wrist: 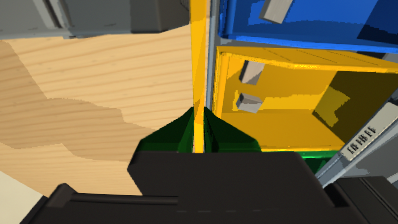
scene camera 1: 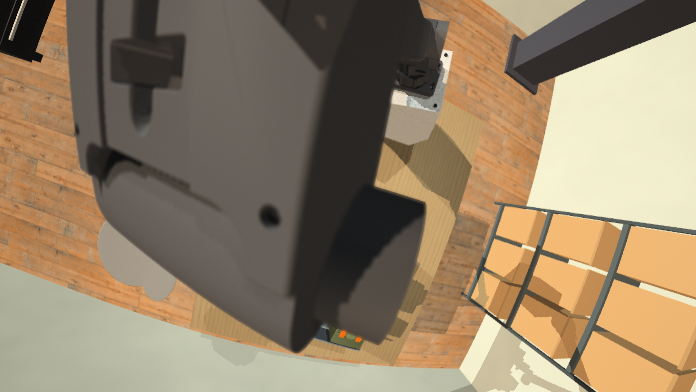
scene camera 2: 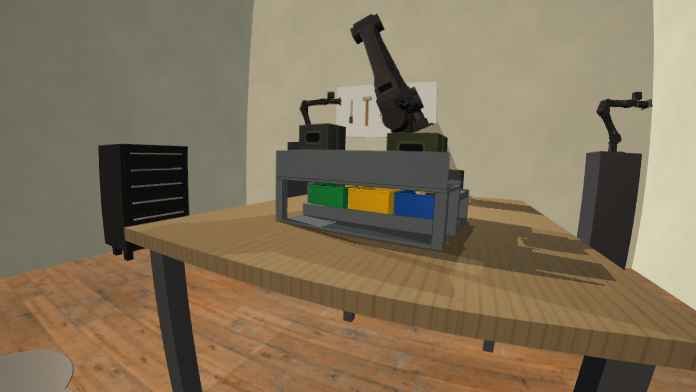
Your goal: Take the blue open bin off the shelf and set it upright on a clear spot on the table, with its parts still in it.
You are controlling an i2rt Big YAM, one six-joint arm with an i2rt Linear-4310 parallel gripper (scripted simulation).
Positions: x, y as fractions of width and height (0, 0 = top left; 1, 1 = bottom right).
Labels:
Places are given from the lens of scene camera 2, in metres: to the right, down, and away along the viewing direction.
blue open bin (scene camera 2: 0.59, 0.52): 0.12, 0.01, 0.58
yellow bin (scene camera 2: 0.52, 0.51): 0.03, 0.01, 0.63
green bin (scene camera 2: 0.48, 0.50): -0.03, 0.00, 0.67
The marked spots on the blue open bin and the green bin are 0.18 m apart.

